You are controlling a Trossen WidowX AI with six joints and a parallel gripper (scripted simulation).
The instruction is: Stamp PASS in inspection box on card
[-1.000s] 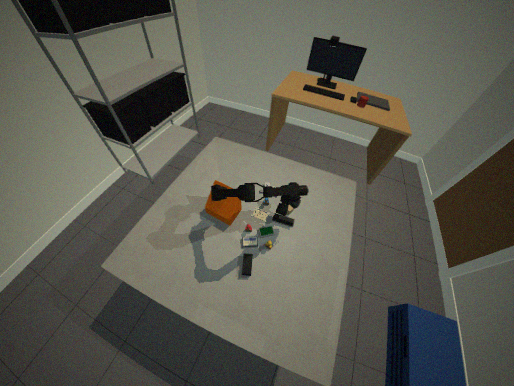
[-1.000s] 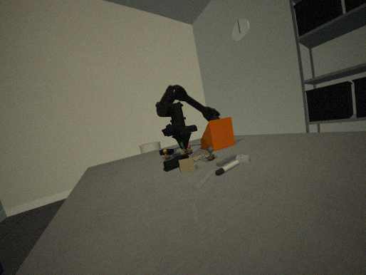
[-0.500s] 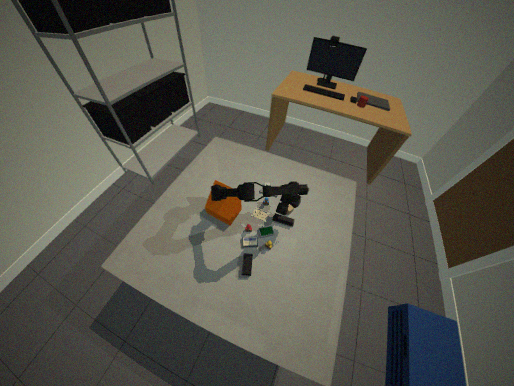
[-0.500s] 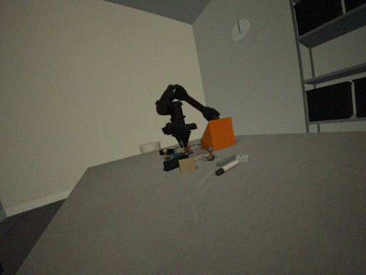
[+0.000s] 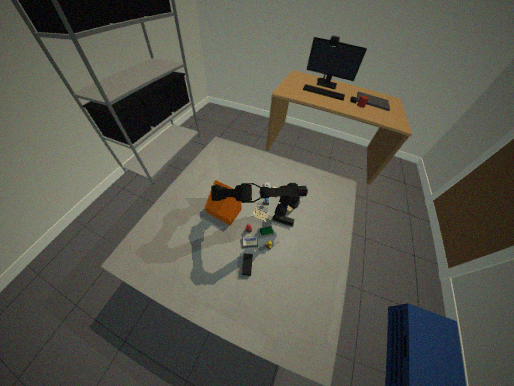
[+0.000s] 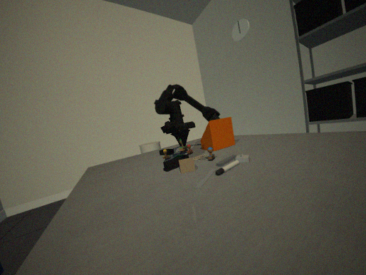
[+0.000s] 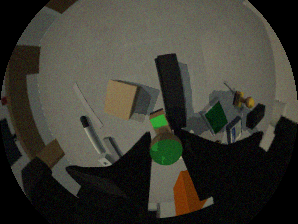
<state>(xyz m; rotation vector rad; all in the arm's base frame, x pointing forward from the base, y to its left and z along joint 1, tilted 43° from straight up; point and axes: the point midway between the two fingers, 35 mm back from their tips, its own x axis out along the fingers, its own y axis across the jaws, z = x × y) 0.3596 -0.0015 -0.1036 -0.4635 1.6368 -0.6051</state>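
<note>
Right now my gripper tip is 140 mm to the left of the green ink pad, 90 mm above it and 50 mm past it. Also, from my gripper tip: green-knobbed pass stamp 10 mm below; tan block 70 mm below, 60 mm to the left, 40 mm ahead; black block 80 mm below, 30 mm to the right, 30 mm ahead.
</note>
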